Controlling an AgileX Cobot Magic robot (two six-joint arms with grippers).
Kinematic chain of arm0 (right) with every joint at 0, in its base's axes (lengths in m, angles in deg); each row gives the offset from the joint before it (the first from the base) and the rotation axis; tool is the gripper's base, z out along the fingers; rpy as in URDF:
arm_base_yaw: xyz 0 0 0.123 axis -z
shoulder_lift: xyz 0 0 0 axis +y
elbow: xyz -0.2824 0 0.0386 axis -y
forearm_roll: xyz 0.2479 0 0.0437 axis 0.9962 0 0.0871
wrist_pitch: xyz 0 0 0 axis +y
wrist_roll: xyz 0.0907 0 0.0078 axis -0.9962 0 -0.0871
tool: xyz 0 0 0 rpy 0 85 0
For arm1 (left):
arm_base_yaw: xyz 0 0 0.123 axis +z
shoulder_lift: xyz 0 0 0 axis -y
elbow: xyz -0.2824 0 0.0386 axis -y
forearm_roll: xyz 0.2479 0 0.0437 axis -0.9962 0 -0.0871
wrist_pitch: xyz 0 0 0 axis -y
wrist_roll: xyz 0.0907 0 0.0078 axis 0.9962 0 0.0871
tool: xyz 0 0 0 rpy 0 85 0
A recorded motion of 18 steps. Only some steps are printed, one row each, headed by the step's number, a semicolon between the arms.
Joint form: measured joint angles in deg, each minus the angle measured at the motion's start. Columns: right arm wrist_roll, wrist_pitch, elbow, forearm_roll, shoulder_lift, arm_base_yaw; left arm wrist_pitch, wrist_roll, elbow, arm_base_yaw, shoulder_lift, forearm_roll.
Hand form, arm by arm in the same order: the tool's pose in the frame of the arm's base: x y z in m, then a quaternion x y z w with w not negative. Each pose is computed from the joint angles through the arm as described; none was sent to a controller.
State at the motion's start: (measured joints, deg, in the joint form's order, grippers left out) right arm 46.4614 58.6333 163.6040 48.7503 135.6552 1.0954; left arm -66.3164 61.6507 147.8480 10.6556 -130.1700 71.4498
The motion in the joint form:
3: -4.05 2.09 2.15 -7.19 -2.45 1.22; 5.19 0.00 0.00 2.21 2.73 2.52
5: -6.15 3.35 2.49 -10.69 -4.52 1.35; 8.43 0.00 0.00 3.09 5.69 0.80
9: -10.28 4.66 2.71 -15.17 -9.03 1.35; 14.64 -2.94 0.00 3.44 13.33 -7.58
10: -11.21 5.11 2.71 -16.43 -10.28 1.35; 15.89 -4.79 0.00 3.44 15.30 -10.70
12: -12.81 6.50 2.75 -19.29 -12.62 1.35; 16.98 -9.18 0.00 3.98 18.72 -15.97
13: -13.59 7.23 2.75 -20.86 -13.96 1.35; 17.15 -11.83 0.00 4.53 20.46 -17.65
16: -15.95 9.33 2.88 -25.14 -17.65 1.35; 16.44 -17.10 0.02 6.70 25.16 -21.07
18: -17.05 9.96 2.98 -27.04 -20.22 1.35; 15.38 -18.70 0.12 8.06 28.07 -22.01
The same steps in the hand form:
3: 0.4801 0.0334 0.4525 -0.29157 0.72436 0.13137 0.61076; 0.4738 0.0296 0.4501 0.27698 0.65490 -0.25802 0.65408
5: 0.4680 0.0296 0.4670 -0.28640 0.73043 0.10936 0.61032; 0.4600 0.0369 0.4746 0.26567 0.64554 -0.21748 0.68220
9: 0.4405 0.0262 0.4990 -0.26880 0.73094 0.08452 0.62156; 0.4191 0.0391 0.5304 0.24680 0.62972 -0.12140 0.72650
10: 0.4326 0.0252 0.5072 -0.26479 0.73107 0.07672 0.62413; 0.4075 0.0391 0.5431 0.23866 0.62886 -0.09816 0.73345
12: 0.4172 0.0229 0.5212 -0.25862 0.73399 0.05810 0.62530; 0.3851 0.0417 0.5638 0.21927 0.63063 -0.06678 0.74146
13: 0.4081 0.0215 0.5290 -0.25503 0.73497 0.04723 0.62654; 0.3724 0.0434 0.5742 0.20600 0.63013 -0.06094 0.74619
16: 0.3818 0.0175 0.5501 -0.24143 0.73735 0.01884 0.63062; 0.3354 0.0486 0.6000 0.18095 0.62604 -0.04093 0.75740
18: 0.3625 0.0159 0.5655 -0.23319 0.73142 0.00405 0.64080; 0.3109 0.0486 0.6148 0.17695 0.61934 -0.02818 0.76440

